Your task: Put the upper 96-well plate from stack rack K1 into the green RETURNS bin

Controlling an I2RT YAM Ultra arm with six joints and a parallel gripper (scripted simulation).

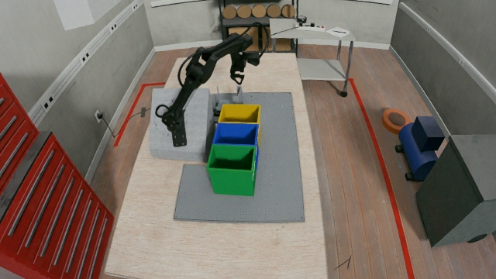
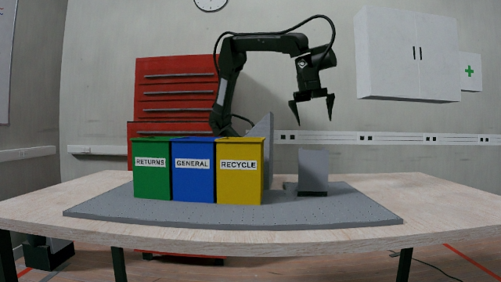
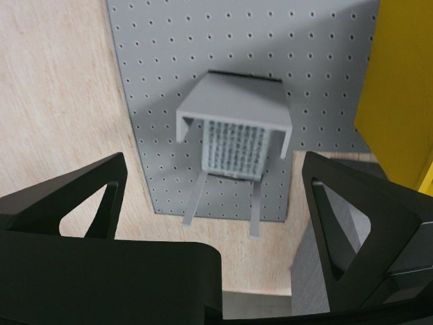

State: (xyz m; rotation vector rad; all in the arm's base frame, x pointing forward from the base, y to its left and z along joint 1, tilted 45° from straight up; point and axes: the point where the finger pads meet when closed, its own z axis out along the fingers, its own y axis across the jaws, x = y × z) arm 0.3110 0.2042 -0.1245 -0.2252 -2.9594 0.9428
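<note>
Right now the clear 96-well plate is 8 cm behind my hand, 1 cm to the left of it and 20 cm below it. From my hand the other things lie so: yellow recycle bin: 22 cm to the right, 14 cm below; then blue general bin: 2 cm behind, 35 cm to the right, 14 cm below; then green returns bin: 3 cm behind, 48 cm to the right, 14 cm below.
</note>
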